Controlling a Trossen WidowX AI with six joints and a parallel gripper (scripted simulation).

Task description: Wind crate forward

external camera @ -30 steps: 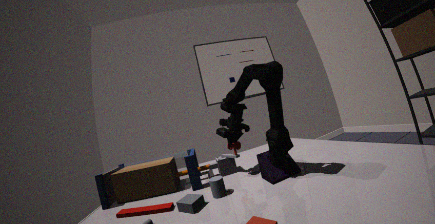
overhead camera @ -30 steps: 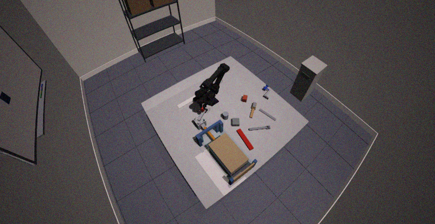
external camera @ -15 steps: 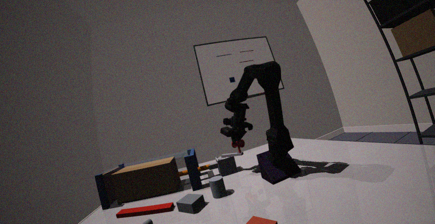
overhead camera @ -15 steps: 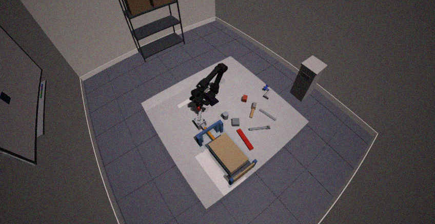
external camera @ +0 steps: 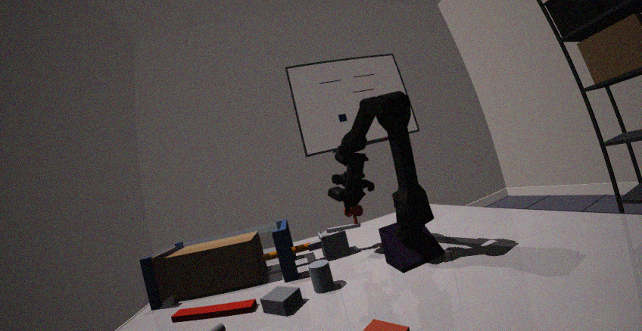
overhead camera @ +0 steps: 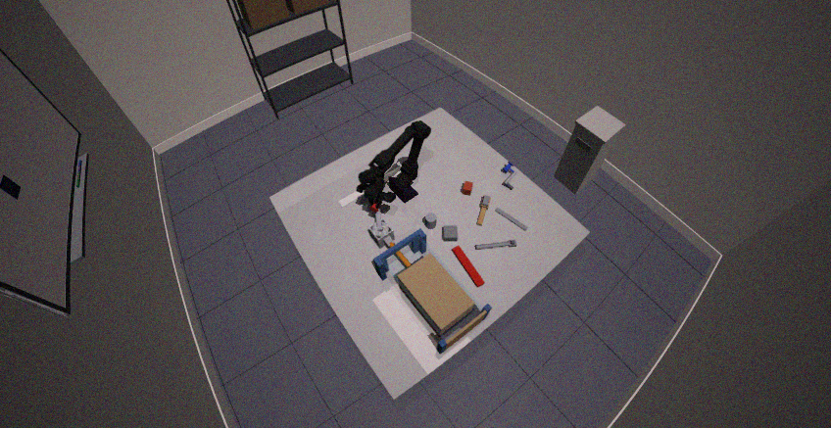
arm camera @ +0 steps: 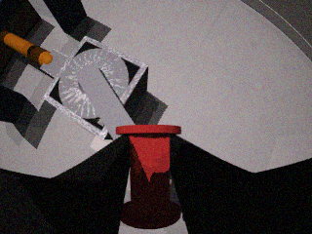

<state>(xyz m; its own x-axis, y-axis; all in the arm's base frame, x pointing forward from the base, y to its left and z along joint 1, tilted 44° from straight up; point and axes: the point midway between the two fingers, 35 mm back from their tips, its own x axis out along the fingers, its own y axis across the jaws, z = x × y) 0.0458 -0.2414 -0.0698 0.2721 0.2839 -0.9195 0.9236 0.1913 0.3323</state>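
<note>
Right now my gripper tip is 5 cm above the winch handle with red knob and 3 cm short of it. Also, from my gripper tip: grey block: 31 cm ahead, 22 cm to the left, 13 cm below; blue frame: 24 cm ahead, 6 cm to the right, 4 cm below; grey winch: 12 cm below, 6 cm ahead, 4 cm to the right.
</note>
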